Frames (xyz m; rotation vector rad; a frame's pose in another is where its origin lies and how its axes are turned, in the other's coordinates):
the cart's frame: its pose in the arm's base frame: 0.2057 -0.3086 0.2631 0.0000 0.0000 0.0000
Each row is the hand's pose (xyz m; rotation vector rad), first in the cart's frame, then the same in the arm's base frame.
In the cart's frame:
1: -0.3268 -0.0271 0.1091 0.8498 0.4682 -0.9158
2: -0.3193 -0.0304 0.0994 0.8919 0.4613 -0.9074
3: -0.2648 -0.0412 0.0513 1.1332 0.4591 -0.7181
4: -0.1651 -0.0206 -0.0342 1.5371 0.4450 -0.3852
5: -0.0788 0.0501 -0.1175 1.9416 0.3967 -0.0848
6: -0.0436 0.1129 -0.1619 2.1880 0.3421 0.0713
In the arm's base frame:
1: -0.1211 -0.3357 0.3722 0.8498 0.4682 -0.9158
2: -0.1136 -0.3390 0.3625 0.8919 0.4613 -0.9074
3: -0.0591 -0.3498 0.3144 1.1332 0.4591 -0.7181
4: 0.0406 -0.3292 0.2289 1.5371 0.4450 -0.3852
5: 0.1269 -0.2585 0.1456 1.9416 0.3967 -0.0848
6: 0.1621 -0.1957 0.1012 2.1880 0.3421 0.0713

